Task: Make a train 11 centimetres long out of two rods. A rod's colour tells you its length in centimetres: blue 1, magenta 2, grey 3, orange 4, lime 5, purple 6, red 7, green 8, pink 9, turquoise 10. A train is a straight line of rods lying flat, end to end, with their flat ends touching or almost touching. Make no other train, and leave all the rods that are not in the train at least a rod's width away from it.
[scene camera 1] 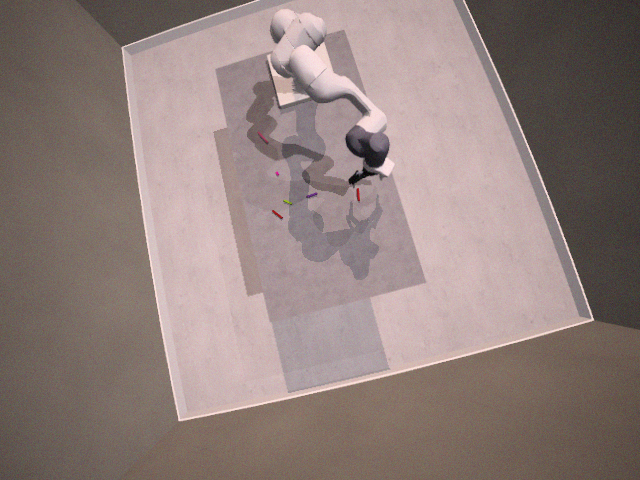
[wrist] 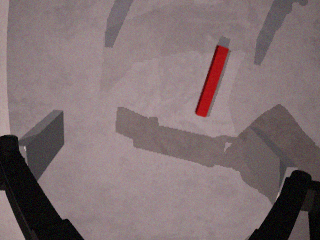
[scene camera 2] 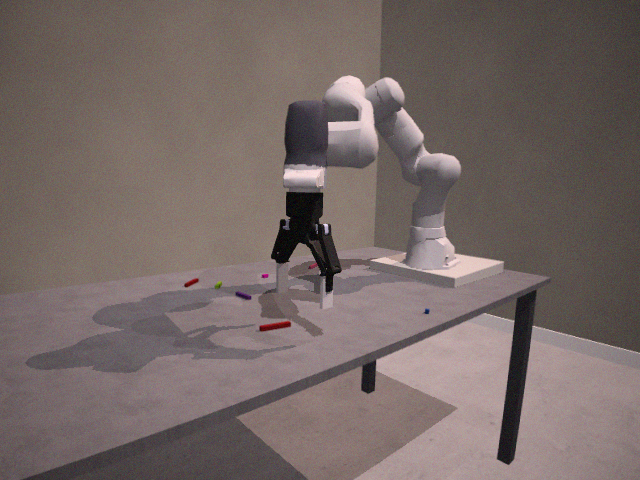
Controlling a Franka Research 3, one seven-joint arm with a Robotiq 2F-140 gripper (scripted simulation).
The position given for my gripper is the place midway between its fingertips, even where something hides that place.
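On scene camera 2 you'd see my gripper [scene camera 2: 302,299]. The wrist view has my gripper [wrist: 156,136] too, and it's got a red rod [wrist: 219,57] there as well.
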